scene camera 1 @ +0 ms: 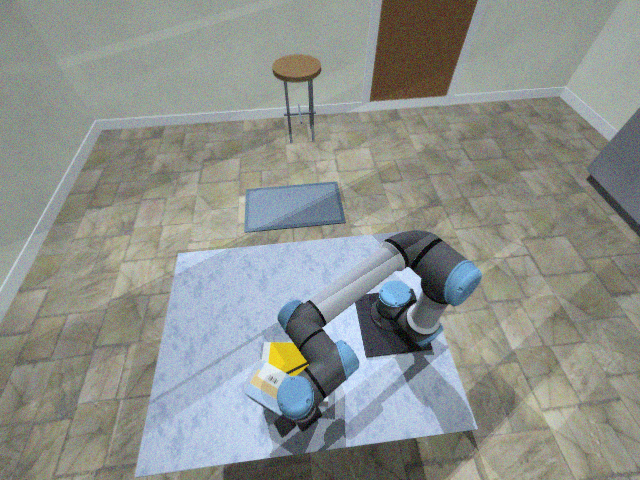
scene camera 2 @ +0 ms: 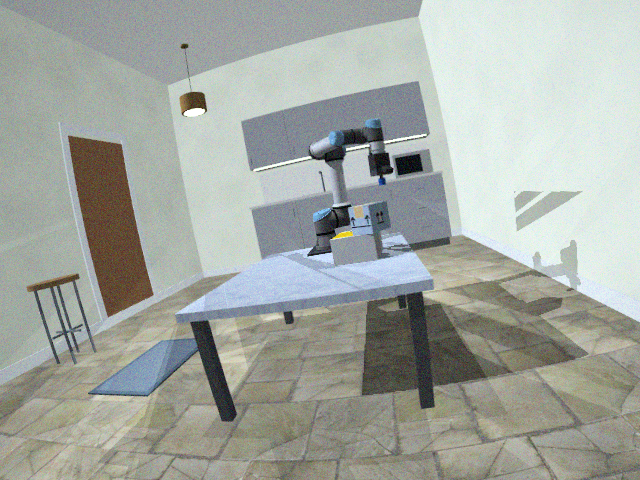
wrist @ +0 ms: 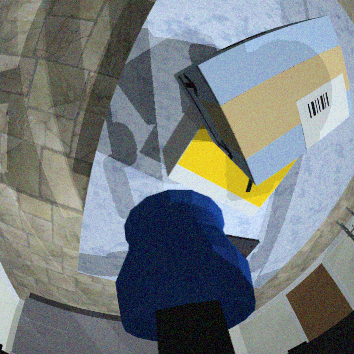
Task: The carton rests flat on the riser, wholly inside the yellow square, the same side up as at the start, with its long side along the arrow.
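Note:
The light-blue carton point(scene camera 1: 261, 386) point(scene camera 2: 361, 219) point(wrist: 270, 95), with tan tape and a white barcode label on top, sits on the grey-white riser point(scene camera 2: 354, 251) point(wrist: 212, 190). It covers part of the yellow square point(scene camera 1: 282, 355) point(scene camera 2: 342, 235) point(wrist: 210, 162) and reaches past its edge, overhanging the riser. Its sides are turned at an angle to the square. A short part of the black arrow point(wrist: 249, 185) shows beside the carton; the rest is hidden. My blue suction cup point(scene camera 2: 382, 180) point(wrist: 173, 210) is off, holds nothing and hangs above the carton's height, apart from it. In scene camera 1 the wrist hides the cup.
The riser stands on the pale blue table point(scene camera 1: 217, 299) point(scene camera 2: 289, 281). The arm's base is on a black plate point(scene camera 1: 372, 341) point(scene camera 2: 318, 251) beside it. A stool point(scene camera 1: 296, 67) point(scene camera 2: 53, 282) and a blue floor mat point(scene camera 1: 294, 206) point(scene camera 2: 147, 366) are away from the table.

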